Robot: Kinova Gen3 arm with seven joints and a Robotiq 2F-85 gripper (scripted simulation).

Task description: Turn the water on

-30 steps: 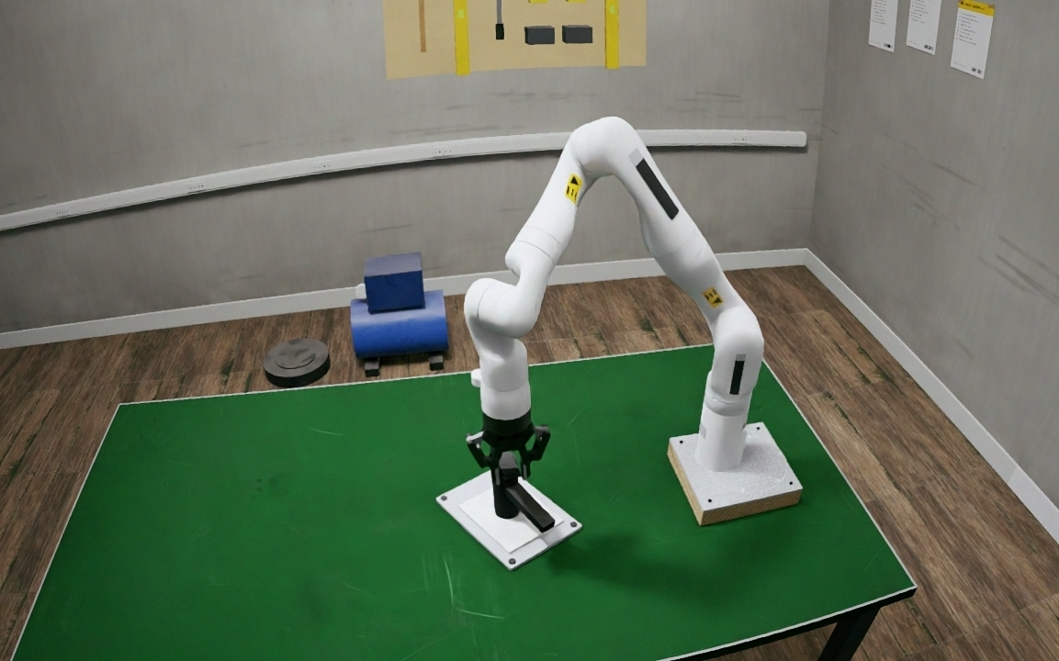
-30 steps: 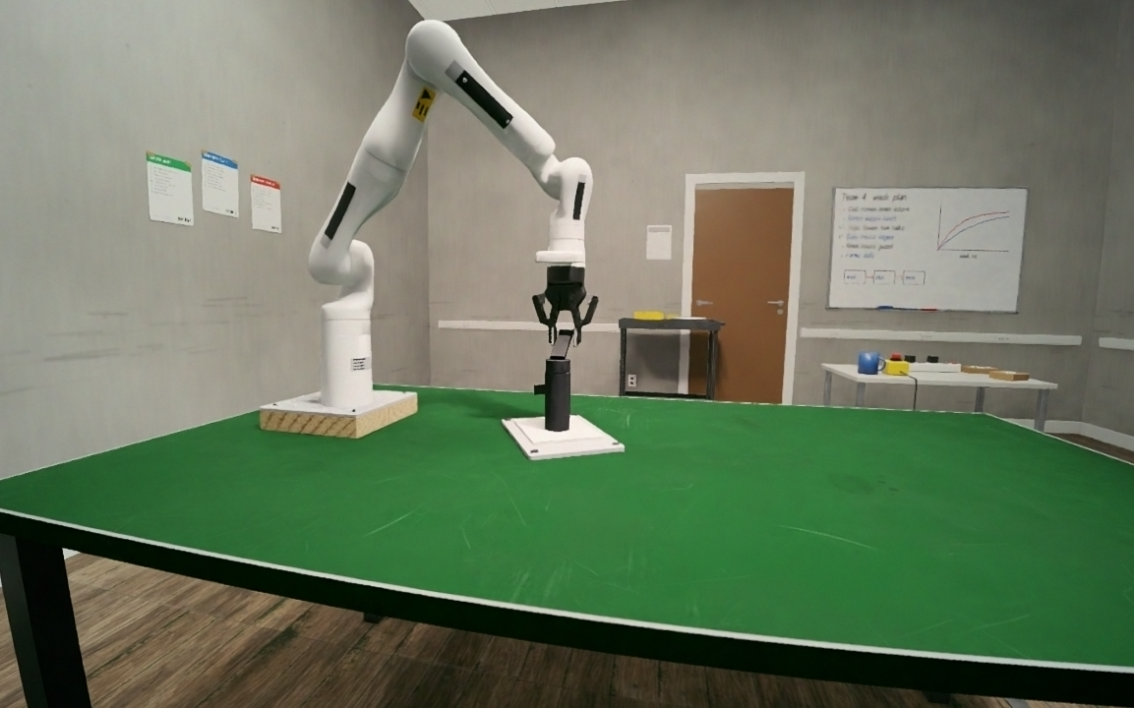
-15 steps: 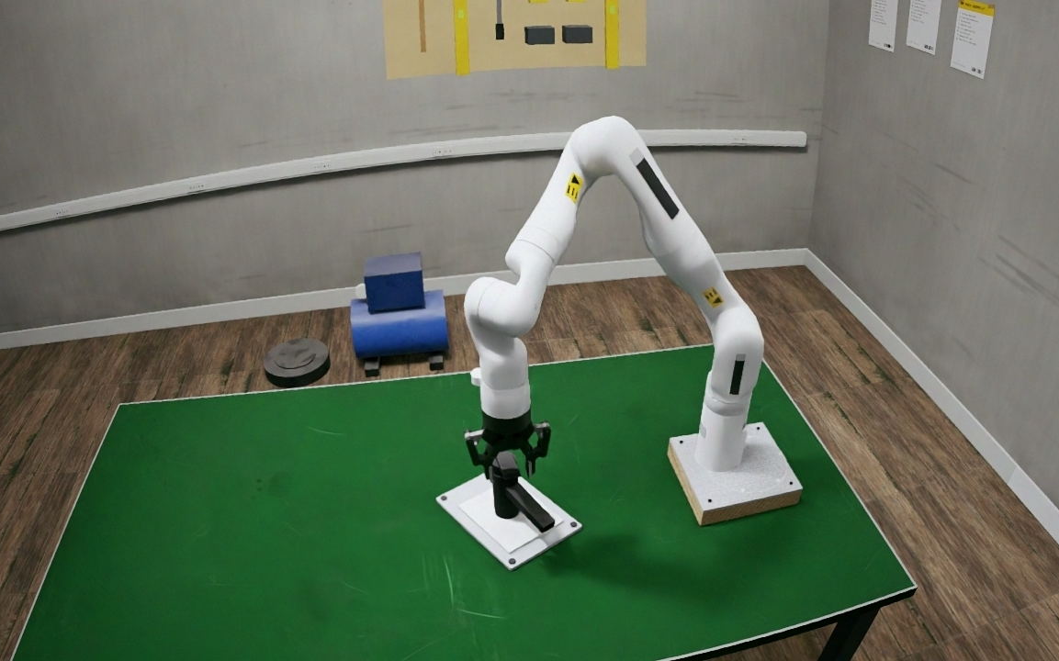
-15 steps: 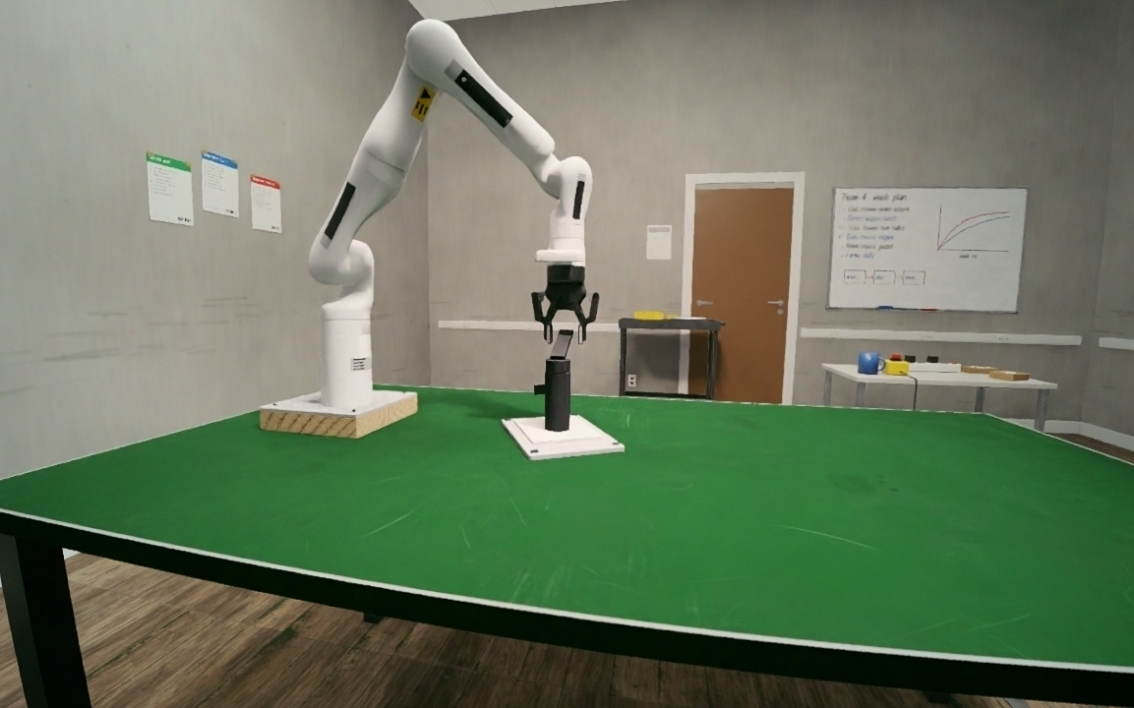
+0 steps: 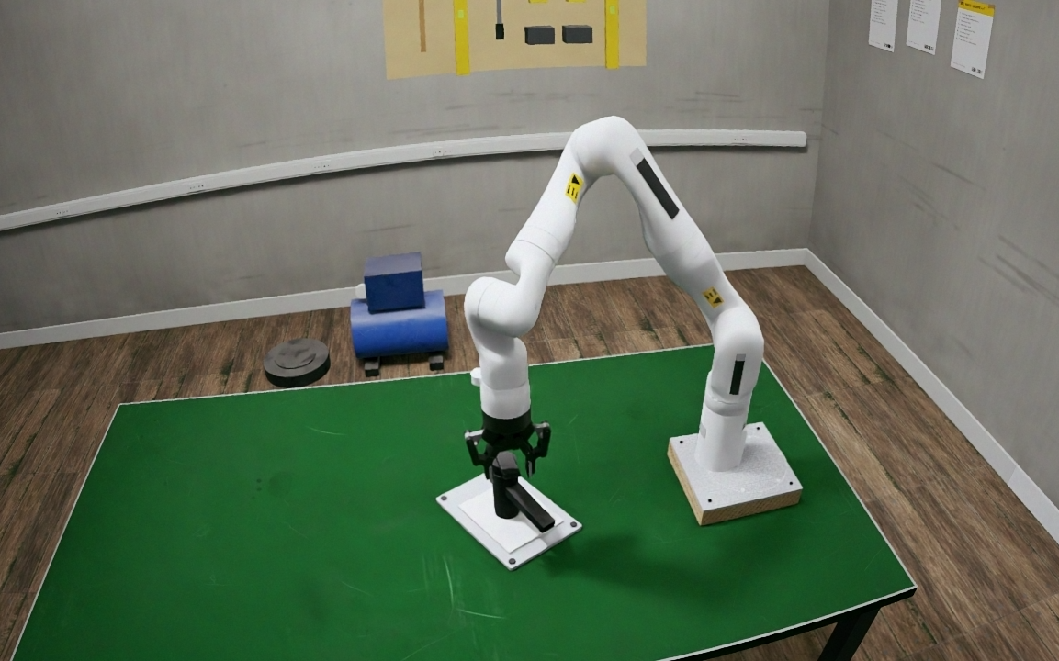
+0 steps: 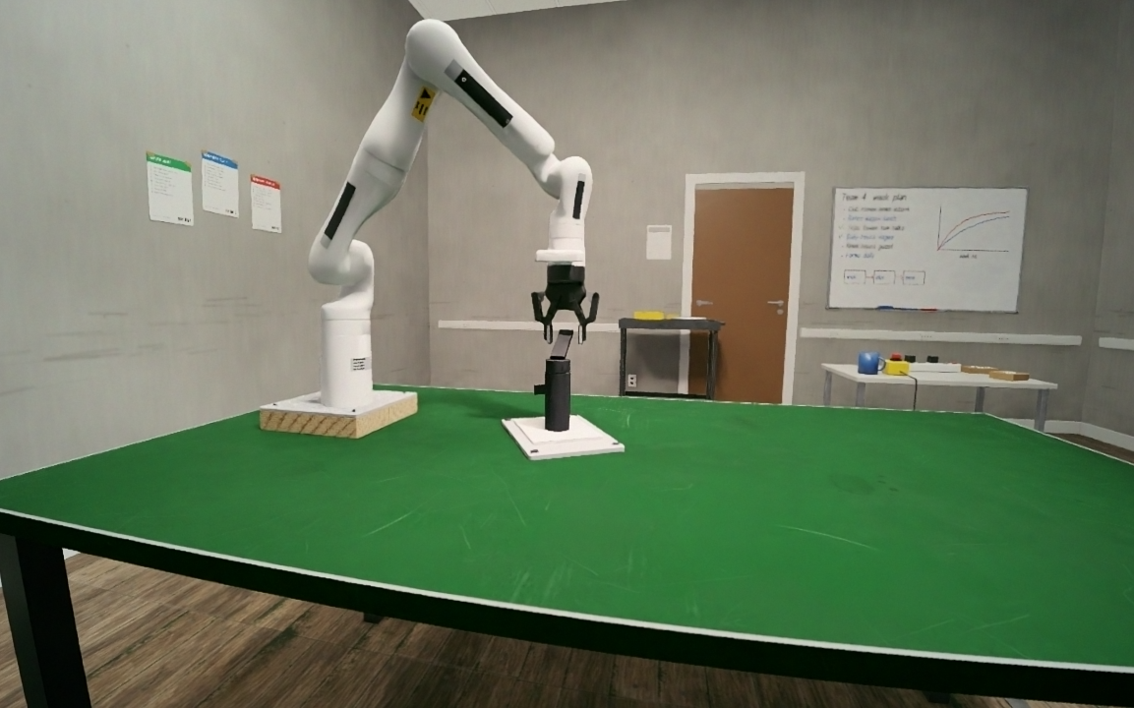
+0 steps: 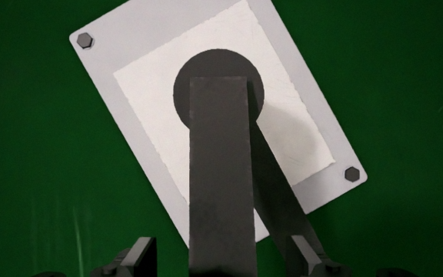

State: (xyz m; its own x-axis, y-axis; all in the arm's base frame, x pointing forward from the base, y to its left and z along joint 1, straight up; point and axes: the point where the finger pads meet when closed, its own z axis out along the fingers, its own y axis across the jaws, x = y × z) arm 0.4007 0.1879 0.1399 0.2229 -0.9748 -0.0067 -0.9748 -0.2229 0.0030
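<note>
My gripper is now 3 cm to the left of the lever, 1 cm short of it and 1 cm above it. The rest, counted from my hand: bolted plate 18 cm below, 7 cm to the right, 2 cm ahead; then tap 8 cm below, 5 cm to the right.
</note>
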